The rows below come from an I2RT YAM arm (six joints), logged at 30 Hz.
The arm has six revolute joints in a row. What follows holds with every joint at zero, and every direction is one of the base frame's. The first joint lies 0.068 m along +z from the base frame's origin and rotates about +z. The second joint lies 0.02 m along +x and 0.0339 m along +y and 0.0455 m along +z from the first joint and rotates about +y. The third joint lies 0.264 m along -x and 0.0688 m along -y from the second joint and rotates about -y. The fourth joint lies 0.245 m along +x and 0.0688 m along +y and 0.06 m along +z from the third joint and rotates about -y. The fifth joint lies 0.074 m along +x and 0.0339 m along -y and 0.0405 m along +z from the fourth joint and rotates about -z. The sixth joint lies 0.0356 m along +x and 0.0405 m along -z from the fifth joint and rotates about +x. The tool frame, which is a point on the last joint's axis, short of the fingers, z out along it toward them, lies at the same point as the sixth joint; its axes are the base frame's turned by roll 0, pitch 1.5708 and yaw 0 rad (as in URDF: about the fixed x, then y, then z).
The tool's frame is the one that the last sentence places.
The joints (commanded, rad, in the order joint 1, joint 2, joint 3, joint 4, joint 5, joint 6), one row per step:
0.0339 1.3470 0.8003 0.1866 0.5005 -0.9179
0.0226 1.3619 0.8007 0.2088 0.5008 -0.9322
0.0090 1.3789 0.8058 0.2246 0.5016 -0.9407
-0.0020 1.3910 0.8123 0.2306 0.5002 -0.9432
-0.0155 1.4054 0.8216 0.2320 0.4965 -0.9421
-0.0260 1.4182 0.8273 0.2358 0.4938 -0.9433
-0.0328 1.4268 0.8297 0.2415 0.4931 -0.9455
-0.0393 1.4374 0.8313 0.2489 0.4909 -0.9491
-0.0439 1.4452 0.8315 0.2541 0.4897 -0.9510
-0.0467 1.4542 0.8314 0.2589 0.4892 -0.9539
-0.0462 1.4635 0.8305 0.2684 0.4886 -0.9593
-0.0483 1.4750 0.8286 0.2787 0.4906 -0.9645
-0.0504 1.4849 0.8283 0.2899 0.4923 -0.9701
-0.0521 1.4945 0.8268 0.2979 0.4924 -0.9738
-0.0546 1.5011 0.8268 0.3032 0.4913 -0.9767
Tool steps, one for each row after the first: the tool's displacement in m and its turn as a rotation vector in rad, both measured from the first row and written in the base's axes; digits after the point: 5 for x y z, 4 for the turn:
0.00289 -0.00334 -0.00187 -0.0118 -0.0012 -0.0072
0.00629 -0.00746 -0.00343 -0.0191 -0.0011 -0.0190
0.00882 -0.01080 -0.00414 -0.0207 -0.0002 -0.0279
0.01180 -0.01491 -0.00509 -0.0186 0.0031 -0.0382
0.01420 -0.01818 -0.00658 -0.0186 0.0070 -0.0458
0.01572 -0.02035 -0.00777 -0.0201 0.0086 -0.0513
0.01748 -0.02242 -0.00967 -0.0223 0.0120 -0.0546
0.01862 -0.02390 -0.01144 -0.0234 0.0153 -0.0574
0.01989 -0.02484 -0.01371 -0.0255 0.0211 -0.0588
0.02136 -0.02473 -0.01589 -0.0297 0.0243 -0.0560
0.02285 -0.02554 -0.01899 -0.0346 0.0300 -0.0583
0.02436 -0.02636 -0.02101 -0.0397 0.0318 -0.0603
0.02556 -0.02698 -0.02366 -0.0427 0.0367 -0.0609
0.02648 -0.02781 -0.02518 -0.0446 0.0394 -0.0614

